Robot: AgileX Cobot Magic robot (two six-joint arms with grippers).
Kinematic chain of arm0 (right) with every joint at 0, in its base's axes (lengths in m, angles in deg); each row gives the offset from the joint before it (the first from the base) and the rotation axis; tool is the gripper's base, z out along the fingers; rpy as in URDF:
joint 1: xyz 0 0 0.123 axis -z
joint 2: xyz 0 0 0 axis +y
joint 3: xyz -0.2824 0 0.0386 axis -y
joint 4: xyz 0.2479 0 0.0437 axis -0.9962 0 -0.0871
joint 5: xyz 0 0 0 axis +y
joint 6: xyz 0.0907 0 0.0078 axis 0.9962 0 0.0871
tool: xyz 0 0 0 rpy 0 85 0
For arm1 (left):
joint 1: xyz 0 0 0.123 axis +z
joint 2: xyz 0 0 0 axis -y
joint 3: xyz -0.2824 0 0.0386 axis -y
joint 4: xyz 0.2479 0 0.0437 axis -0.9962 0 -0.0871
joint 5: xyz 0 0 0 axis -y
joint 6: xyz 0.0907 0 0.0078 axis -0.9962 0 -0.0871
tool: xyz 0 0 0 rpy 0 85 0
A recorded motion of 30 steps. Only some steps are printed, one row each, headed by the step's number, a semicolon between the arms.
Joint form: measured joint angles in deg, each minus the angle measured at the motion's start. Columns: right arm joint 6, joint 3, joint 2, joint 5, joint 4, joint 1; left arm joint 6, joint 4, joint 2, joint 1, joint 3, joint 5.
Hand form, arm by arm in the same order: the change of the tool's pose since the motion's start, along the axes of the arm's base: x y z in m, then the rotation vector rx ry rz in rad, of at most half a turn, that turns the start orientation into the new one. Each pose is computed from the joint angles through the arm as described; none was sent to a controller.
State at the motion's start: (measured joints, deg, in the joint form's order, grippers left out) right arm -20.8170 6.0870 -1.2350 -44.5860 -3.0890 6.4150; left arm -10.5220 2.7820 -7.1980 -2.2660 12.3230 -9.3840
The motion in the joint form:
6: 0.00 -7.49 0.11 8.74 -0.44 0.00; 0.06 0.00 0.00 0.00 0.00 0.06
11: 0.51 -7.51 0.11 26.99 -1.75 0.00; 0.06 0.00 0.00 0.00 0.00 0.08
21: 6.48 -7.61 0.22 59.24 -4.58 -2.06; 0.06 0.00 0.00 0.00 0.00 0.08
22: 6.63 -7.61 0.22 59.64 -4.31 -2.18; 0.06 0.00 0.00 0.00 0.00 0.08
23: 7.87 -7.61 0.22 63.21 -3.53 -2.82; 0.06 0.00 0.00 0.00 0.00 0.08
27: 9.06 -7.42 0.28 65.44 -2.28 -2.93; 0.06 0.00 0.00 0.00 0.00 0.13
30: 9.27 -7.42 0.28 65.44 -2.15 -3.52; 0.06 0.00 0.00 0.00 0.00 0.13
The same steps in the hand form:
6: 0.0271 -0.0029 -0.0490 0.0381 0.2824 0.0099; 0.0000 0.0000 0.0001 -0.0011 -0.0010 0.0000
11: 0.0422 -0.0036 -0.0738 0.0991 0.5953 0.0426; 0.0000 0.0000 0.0001 -0.0011 -0.0013 0.0001
21: 0.0483 0.0031 -0.1244 0.2770 1.1421 0.1870; 0.0000 0.0000 0.0001 -0.0011 -0.0013 0.0001
22: 0.0482 0.0032 -0.1251 0.2751 1.1497 0.1871; 0.0000 0.0000 0.0001 -0.0011 -0.0013 0.0001
23: 0.0470 0.0042 -0.1306 0.2850 1.2124 0.1978; 0.0000 0.0000 0.0001 -0.0011 -0.0013 0.0001
27: 0.0461 0.0040 -0.1330 0.2907 1.2490 0.1923; 0.0000 0.0000 0.0002 -0.0012 -0.0022 0.0001
30: 0.0461 0.0045 -0.1330 0.2862 1.2505 0.2009; 0.0000 0.0000 0.0002 -0.0012 -0.0022 0.0001

